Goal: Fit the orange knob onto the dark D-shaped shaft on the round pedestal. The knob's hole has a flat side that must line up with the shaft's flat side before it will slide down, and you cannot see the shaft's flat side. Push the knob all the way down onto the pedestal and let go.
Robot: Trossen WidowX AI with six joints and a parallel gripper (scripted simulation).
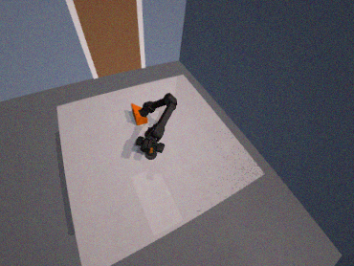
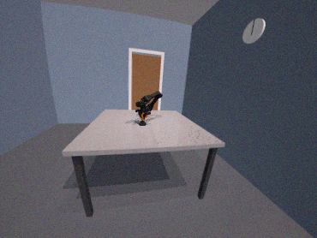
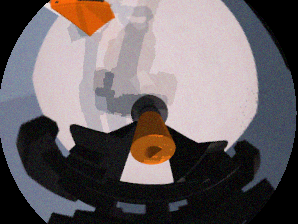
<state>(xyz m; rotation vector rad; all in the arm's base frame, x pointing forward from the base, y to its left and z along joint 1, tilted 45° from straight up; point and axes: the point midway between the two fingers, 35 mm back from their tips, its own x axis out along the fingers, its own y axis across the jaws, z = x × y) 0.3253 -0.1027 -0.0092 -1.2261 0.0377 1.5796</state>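
My gripper tip is now 20 mm below the orange knob. Also, from my gripper tip: dark round pedestal: 40 mm below.
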